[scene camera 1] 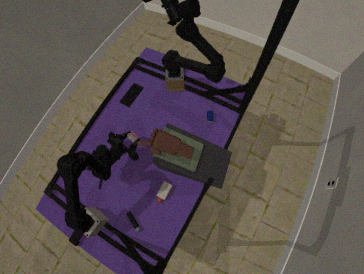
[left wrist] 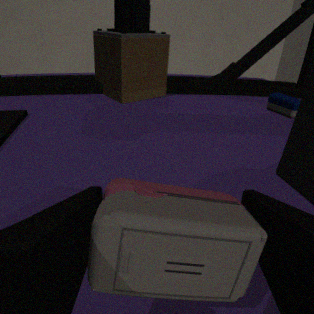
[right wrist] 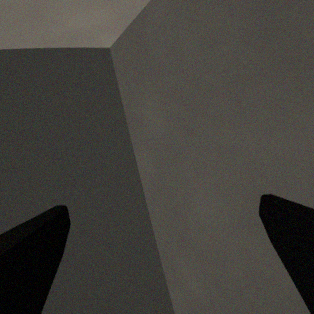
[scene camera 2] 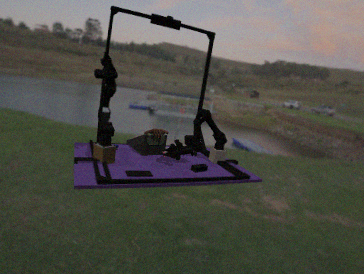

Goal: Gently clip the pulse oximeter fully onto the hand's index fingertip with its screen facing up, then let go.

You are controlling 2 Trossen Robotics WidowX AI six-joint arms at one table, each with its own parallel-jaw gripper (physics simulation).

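Pixels of known places: left gripper, between the fingertips: (scene camera 1: 135, 134) (left wrist: 172, 198) (scene camera 2: 163, 153); right gripper, between the fingertips: (right wrist: 165, 210) (scene camera 2: 107, 55); left arm's base, origin of its link: (scene camera 1: 86, 222) (scene camera 2: 219, 148); right arm's base, origin of its link: (scene camera 1: 174, 72) (left wrist: 130, 31) (scene camera 2: 105, 144).
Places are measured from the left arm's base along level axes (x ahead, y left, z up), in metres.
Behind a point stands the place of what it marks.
Observation:
The pulse oximeter (scene camera 1: 132, 136) @(x 0.454, y 0.093, z -0.022 m) (left wrist: 175, 250) @(x 0.440, y 0.096, z -0.028 m), pale with a pink strip, is between the fingers of my left gripper (scene camera 1: 133, 139) @(x 0.470, y 0.094, z -0.033 m) (left wrist: 172, 198) @(x 0.470, y 0.094, z -0.033 m), which is shut on it. In the left wrist view its pale face with an outlined panel and two short dark lines faces the camera; I see no screen. The brown hand (scene camera 1: 172, 145) @(x 0.513, y -0.124, z 0.074 m) (scene camera 2: 156, 132) @(x 0.510, y -0.024, z 0.081 m) lies on a green pad (scene camera 1: 199, 159) @(x 0.545, y -0.243, z -0.006 m) on a dark grey stand (scene camera 1: 220, 162) @(x 0.603, y -0.329, z -0.064 m) (scene camera 2: 145, 145) @(x 0.575, y -0.037, z -0.026 m). Its index finger (scene camera 1: 145, 143) points at the oximeter, its tip very near; contact cannot be told. My right gripper (right wrist: 165, 210) @(x 0.902, y 0.200, z 0.543 m) is open and empty, raised far away.
A white box with an orange end (scene camera 1: 164, 190) @(x 0.339, y -0.187, z -0.077 m) and a dark stick (scene camera 1: 133, 220) @(x 0.133, y -0.153, z -0.081 m) lie near the stand and left arm. A small blue block (scene camera 1: 210, 116) @(x 0.784, y -0.154, z -0.073 m) (left wrist: 284, 103) @(x 0.776, y -0.139, z -0.083 m) lies beyond the hand. A black slab (scene camera 1: 131, 95) @(x 0.651, y 0.306, z -0.097 m) (scene camera 2: 139, 173) @(x 0.655, y 0.319, z -0.097 m) lies near the mat's edge. Black frame bars border the purple mat.

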